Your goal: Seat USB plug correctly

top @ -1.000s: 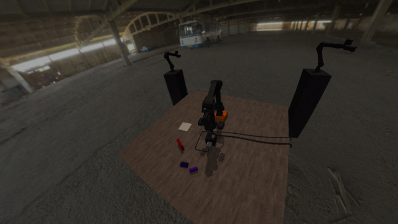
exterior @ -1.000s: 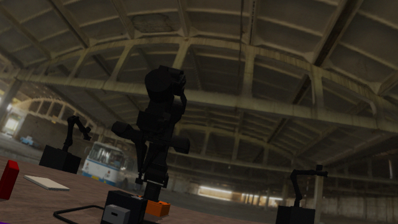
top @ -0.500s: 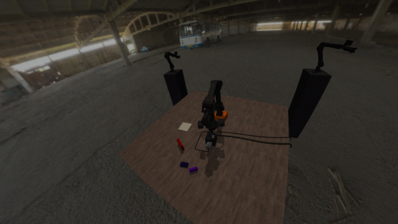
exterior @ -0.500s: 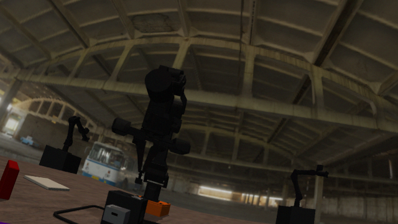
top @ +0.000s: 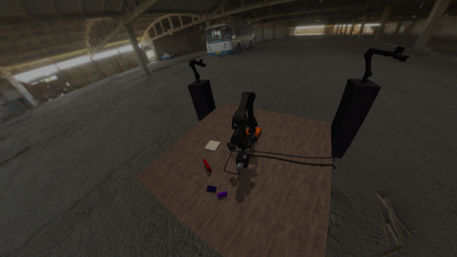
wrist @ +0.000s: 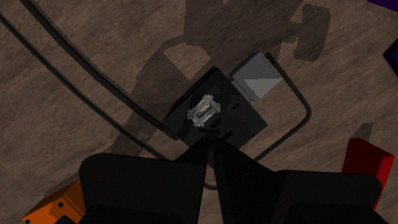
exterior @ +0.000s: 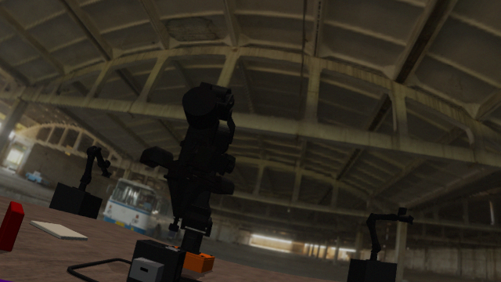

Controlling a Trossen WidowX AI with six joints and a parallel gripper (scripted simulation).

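The silver USB socket is 10 mm to the left of my gripper tip and 70 mm below it. Round my gripper tip: blue block 260 mm ahead, 150 mm to the right, 130 mm below; then red block 110 mm ahead, 250 mm to the right, 100 mm below; then white pad 110 mm behind, 320 mm to the right, 130 mm below.
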